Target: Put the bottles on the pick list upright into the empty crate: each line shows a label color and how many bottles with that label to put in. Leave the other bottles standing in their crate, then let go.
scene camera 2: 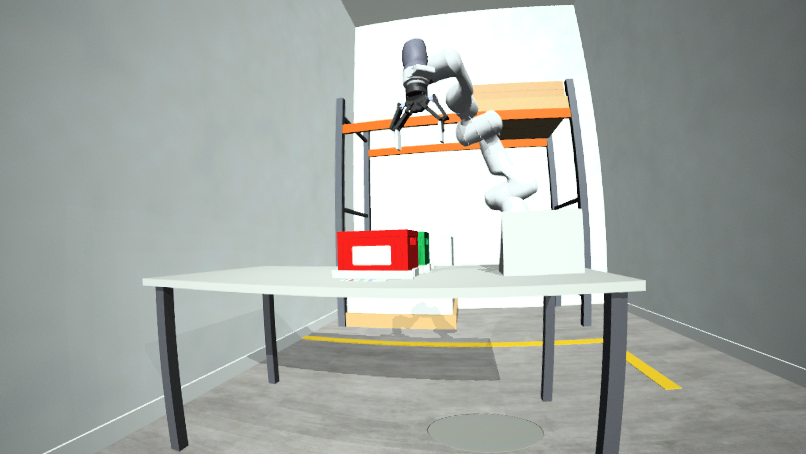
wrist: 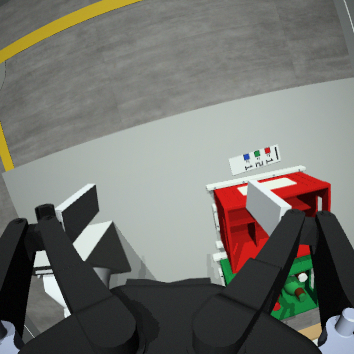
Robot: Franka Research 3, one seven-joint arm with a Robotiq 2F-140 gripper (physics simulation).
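The pick list (wrist: 256, 160) lies on the table in front of the red crate, with blue, green and red squares; its numbers are too small to read surely. The red crate (scene camera 2: 399, 254) (wrist: 225, 210) shows empty compartments; a finger hides part of it. The green crate (scene camera 2: 423, 248) (wrist: 228, 274) stands behind it. In the wrist view it holds a green bottle (wrist: 293, 287) with a brown top, a white top (wrist: 302, 276) and a bit of red (wrist: 276, 305); the rest is hidden by the gripper. My gripper (scene camera 2: 420, 138) (wrist: 171, 195) is open and empty, high above the crates.
A white raised edging (scene camera 2: 375, 274) (wrist: 260, 178) runs along the crates' base. A large pale box (scene camera 2: 542, 242) (wrist: 95, 237) stands on the table (scene camera 2: 242, 284) (wrist: 150, 175), across from the crates near the arm's base. A tall shelf rack (scene camera 2: 340, 169) stands behind the table.
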